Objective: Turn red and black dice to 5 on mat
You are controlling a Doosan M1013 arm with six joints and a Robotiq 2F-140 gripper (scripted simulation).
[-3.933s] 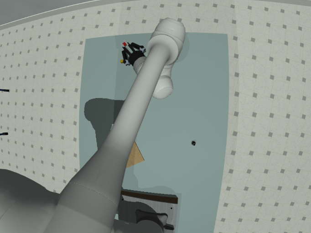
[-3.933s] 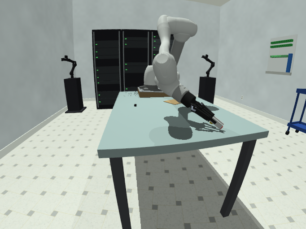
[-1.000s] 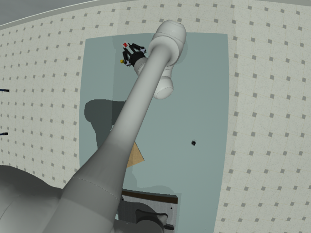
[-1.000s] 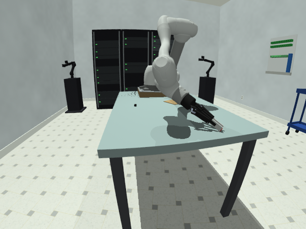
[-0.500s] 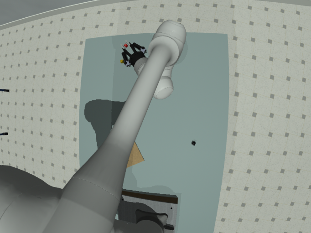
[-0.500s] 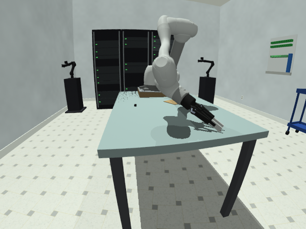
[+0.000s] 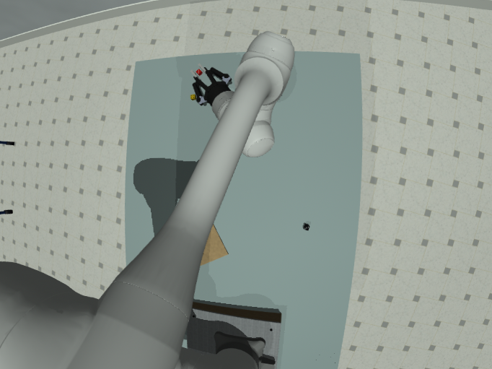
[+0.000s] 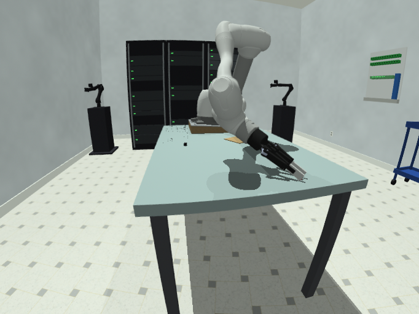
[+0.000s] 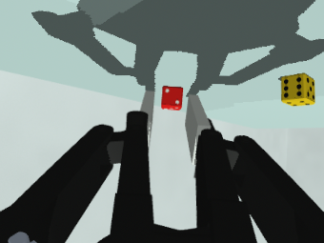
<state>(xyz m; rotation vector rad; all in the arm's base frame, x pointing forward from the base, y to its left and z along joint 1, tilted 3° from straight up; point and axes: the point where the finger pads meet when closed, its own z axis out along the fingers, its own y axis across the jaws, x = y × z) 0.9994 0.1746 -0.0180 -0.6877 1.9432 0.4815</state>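
Right now my hand is 1 cm short of the red die, 1 cm to the right of it and 2 cm above it. From my hand the other things lie so: black die: 51 cm behind, 37 cm to the right, 2 cm below; tan mat: 60 cm behind, 2 cm to the right, 3 cm below; yellow die: 8 cm behind, 3 cm to the left, 2 cm below.
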